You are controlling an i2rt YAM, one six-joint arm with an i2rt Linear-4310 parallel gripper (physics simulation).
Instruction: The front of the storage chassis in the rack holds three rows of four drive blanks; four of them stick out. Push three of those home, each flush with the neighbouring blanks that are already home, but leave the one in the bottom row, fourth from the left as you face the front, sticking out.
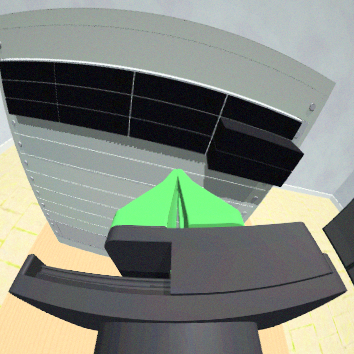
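Observation:
The storage chassis front is a dark band of three rows and four columns below a grey top surface. In the fourth column, the middle-row blank and the bottom-row blank stick out together as one block, with a thin line between their faces. The top-row fourth blank sits back behind them. The blanks in the first three columns, such as the bottom-row third blank, look flush with each other. My gripper is shut and empty, its green tips below and left of the protruding pair, apart from the blanks.
Grey panels with thin seams lie below the chassis. Screws line the rack's left edge, and one screw shows at the upper right. A dark object stands at the right edge. A grey wall is behind, with yellowish tiled floor at both sides.

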